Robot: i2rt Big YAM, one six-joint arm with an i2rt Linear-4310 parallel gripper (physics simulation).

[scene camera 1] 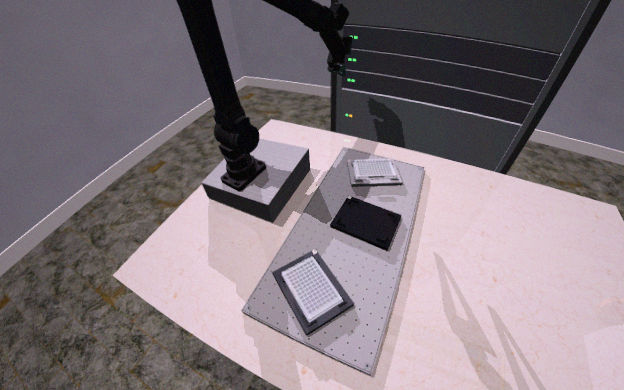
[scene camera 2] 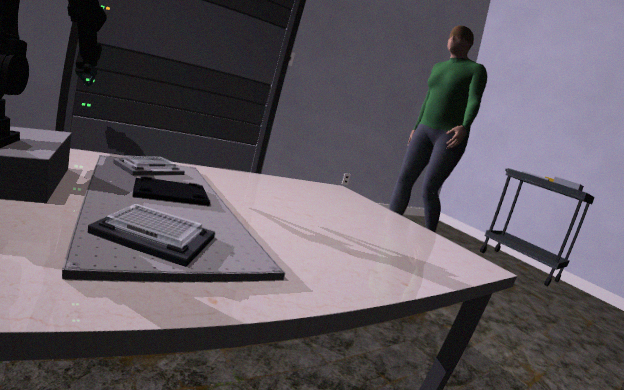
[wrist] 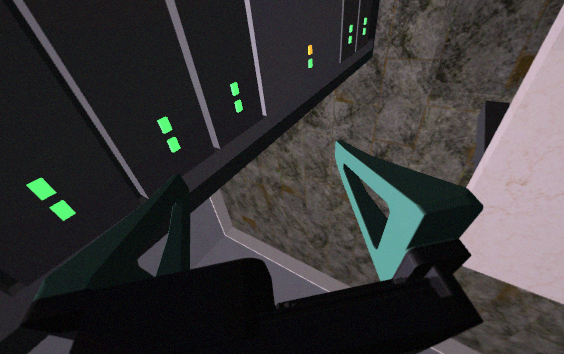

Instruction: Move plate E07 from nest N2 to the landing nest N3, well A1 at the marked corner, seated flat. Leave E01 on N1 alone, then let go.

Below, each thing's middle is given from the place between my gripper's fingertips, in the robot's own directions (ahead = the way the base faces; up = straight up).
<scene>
Now: the black nest (scene camera 1: 370,223) 35 cm ahead of my hand, 50 cm to the right of it and 21 cm below it.
</scene>
